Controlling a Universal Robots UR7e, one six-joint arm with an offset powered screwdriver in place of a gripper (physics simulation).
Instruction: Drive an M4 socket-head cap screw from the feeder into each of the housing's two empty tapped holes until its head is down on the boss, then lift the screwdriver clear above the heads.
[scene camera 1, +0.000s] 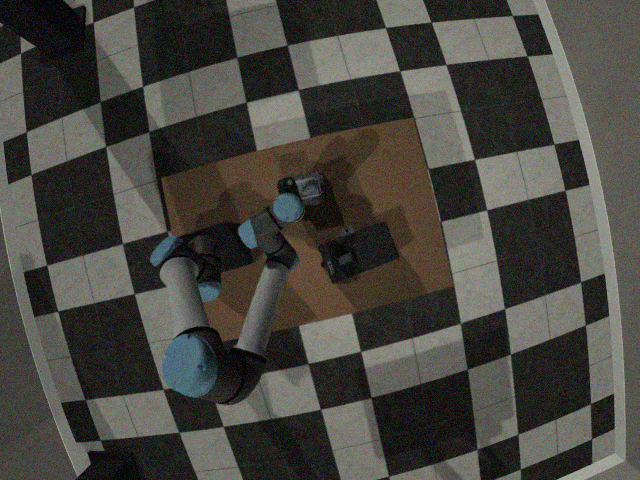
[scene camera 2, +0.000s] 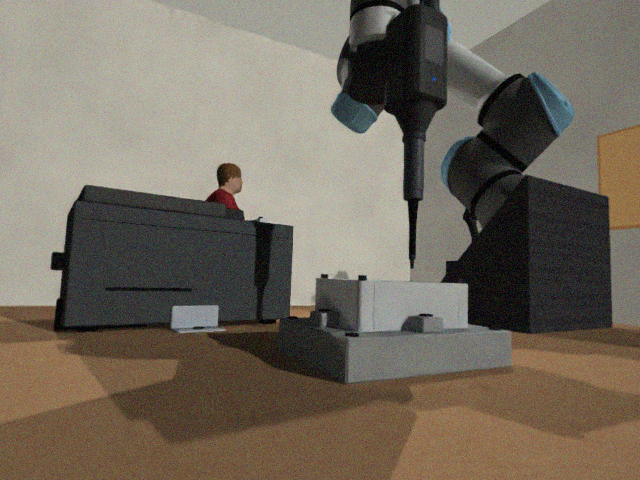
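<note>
My black screwdriver (scene camera 1: 286, 184) (scene camera 2: 412, 267) points straight down in the scene camera 2 view. A small narrow piece at its bit's end looks like a screw, held a little above the light grey housing (scene camera 1: 310, 187) (scene camera 2: 413, 304), over its right half. The housing sits on a wider grey base (scene camera 2: 429, 353). Two dark screw heads (scene camera 2: 362, 277) (scene camera 2: 324, 275) show on the housing's left part. The empty holes cannot be made out. The dark grey feeder (scene camera 1: 374, 248) (scene camera 2: 175, 258) stands apart from the housing, at the left in the scene camera 2 view.
A small pale bracket (scene camera 1: 347, 230) (scene camera 2: 194, 316) stands beside the feeder. A black pedestal (scene camera 1: 232, 248) (scene camera 2: 568, 258) stands under the arm's base. Grey clamps (scene camera 2: 424, 323) (scene camera 2: 322, 318) sit against the housing. A person in red (scene camera 2: 225, 197) shows behind the feeder.
</note>
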